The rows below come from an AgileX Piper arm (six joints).
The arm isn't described. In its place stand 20 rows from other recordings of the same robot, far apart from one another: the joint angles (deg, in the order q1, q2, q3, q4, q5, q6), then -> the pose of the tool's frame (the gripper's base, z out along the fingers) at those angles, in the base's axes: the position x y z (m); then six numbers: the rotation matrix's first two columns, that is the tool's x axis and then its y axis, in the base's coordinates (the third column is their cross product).
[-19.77 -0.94 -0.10 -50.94 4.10 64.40] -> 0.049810 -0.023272 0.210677 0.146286 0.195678 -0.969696 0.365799 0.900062 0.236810
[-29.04 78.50 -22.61 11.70 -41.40 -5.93] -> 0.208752 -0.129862 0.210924 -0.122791 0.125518 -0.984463 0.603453 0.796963 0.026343
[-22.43 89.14 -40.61 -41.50 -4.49 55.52] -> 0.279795 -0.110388 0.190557 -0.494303 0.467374 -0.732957 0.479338 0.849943 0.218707
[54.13 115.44 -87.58 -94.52 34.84 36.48] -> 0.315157 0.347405 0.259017 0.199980 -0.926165 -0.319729 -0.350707 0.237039 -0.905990
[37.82 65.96 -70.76 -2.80 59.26 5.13] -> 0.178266 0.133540 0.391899 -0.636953 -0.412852 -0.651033 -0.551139 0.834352 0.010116
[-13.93 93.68 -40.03 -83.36 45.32 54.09] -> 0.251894 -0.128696 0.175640 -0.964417 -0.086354 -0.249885 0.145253 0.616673 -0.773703
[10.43 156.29 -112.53 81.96 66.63 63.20] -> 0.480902 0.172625 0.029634 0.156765 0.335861 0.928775 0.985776 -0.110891 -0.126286
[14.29 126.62 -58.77 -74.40 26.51 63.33] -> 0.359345 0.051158 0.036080 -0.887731 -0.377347 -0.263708 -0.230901 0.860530 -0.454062
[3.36 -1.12 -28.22 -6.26 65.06 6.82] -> -0.009953 -0.009597 0.269593 -0.504767 0.042878 -0.862190 0.063530 0.997902 0.012435
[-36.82 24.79 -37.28 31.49 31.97 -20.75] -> 0.077800 -0.026805 0.356789 -0.103532 0.217747 -0.970498 0.372906 0.913066 0.165080
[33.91 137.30 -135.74 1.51 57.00 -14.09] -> 0.444341 0.301120 0.249924 -0.519280 -0.625537 -0.582282 -0.706685 0.697444 -0.119031
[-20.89 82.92 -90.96 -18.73 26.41 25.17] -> 0.304507 -0.130131 0.467027 -0.125033 0.200240 -0.971736 0.506646 0.854980 0.110990
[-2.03 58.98 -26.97 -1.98 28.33 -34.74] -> 0.172538 -0.007609 0.215778 -0.687451 -0.570511 -0.449364 -0.452728 0.820477 -0.349077
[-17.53 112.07 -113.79 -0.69 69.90 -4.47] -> 0.409155 -0.130321 0.340152 -0.873245 0.189782 -0.448804 0.235183 0.970810 -0.047082
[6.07 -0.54 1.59 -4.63 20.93 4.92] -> 0.052894 0.002986 0.171667 -0.290220 -0.020436 -0.956742 -0.075261 0.997163 0.001531
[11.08 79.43 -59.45 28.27 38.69 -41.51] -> 0.279149 0.082120 0.297340 -0.595042 -0.429222 -0.679480 -0.592185 0.805745 0.009612
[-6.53 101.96 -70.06 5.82 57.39 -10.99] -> 0.337770 -0.030839 0.207215 -0.993391 -0.023188 -0.112415 -0.031227 0.997038 0.070287
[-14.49 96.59 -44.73 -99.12 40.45 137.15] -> 0.287913 -0.134614 0.187022 -0.111161 0.486333 -0.866674 0.902486 0.414560 0.116875
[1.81 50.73 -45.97 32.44 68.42 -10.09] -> 0.134062 0.049651 0.317812 -0.914875 0.017498 -0.403357 -0.192122 0.859827 0.473062
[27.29 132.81 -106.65 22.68 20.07 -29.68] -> 0.466664 0.254309 0.176174 -0.484725 -0.410102 -0.772566 -0.620785 0.783535 -0.026430
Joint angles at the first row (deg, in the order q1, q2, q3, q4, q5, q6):
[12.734, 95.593, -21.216, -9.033, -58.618, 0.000]
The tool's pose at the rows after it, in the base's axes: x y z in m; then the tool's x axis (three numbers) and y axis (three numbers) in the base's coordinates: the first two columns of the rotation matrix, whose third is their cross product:
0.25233 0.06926 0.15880 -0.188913 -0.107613 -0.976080 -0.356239 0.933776 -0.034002
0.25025 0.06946 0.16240 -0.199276 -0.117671 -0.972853 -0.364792 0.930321 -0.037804
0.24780 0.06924 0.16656 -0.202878 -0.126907 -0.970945 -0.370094 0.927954 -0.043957
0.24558 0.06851 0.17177 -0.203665 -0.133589 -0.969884 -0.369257 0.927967 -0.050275
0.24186 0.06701 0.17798 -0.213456 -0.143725 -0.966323 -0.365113 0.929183 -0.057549
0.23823 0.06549 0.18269 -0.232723 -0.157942 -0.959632 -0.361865 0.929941 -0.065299
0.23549 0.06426 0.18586 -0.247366 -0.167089 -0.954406 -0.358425 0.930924 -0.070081
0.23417 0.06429 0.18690 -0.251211 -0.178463 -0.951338 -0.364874 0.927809 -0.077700
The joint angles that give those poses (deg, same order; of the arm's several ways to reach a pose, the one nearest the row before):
[12.733, 93.950, -21.216, -9.152, -55.571, 1.542]
[12.735, 92.345, -21.218, -9.945, -53.220, 1.891]
[12.733, 90.660, -21.113, -10.487, -51.276, 2.023]
[12.734, 88.778, -21.096, -10.609, -49.248, 2.023]
[12.734, 86.149, -20.998, -10.609, -45.991, 2.023]
[12.734, 83.748, -20.999, -10.707, -42.248, 2.023]
[12.735, 82.057, -20.997, -10.705, -39.566, 2.021]
[12.733, 81.411, -20.997, -11.302, -38.479, 2.023]

